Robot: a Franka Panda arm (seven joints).
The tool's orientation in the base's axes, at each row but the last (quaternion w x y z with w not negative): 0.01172, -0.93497, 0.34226, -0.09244; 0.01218, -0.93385, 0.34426, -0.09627; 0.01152, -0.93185, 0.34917, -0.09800; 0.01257, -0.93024, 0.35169, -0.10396; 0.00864, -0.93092, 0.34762, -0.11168; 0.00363, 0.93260, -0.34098, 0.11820; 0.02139, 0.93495, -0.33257, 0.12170
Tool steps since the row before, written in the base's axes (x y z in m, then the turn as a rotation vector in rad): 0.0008, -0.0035, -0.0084, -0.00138, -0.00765, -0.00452; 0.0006, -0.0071, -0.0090, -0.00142, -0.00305, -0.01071; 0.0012, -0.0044, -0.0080, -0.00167, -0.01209, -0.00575; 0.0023, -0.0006, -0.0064, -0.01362, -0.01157, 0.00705; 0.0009, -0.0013, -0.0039, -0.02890, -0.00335, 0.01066; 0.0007, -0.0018, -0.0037, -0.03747, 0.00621, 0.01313; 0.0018, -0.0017, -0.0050, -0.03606, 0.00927, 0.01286
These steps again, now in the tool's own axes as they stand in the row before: 0.0015, 0.0029, 0.0085, 0.00313, 0.00712, 0.00451; 0.0035, 0.0058, 0.0093, -0.00092, 0.00419, 0.01037; 0.0024, 0.0033, 0.0083, 0.00566, 0.01074, 0.00589; 0.0009, -0.0004, 0.0068, -0.00105, 0.01690, -0.00907; 0.0007, 0.0008, 0.0041, -0.01687, 0.02019, -0.01637; 0.0008, 0.0012, 0.0039, -0.02873, 0.01813, -0.02147; 0.0012, 0.0004, 0.0054, -0.02962, 0.01487, -0.02128
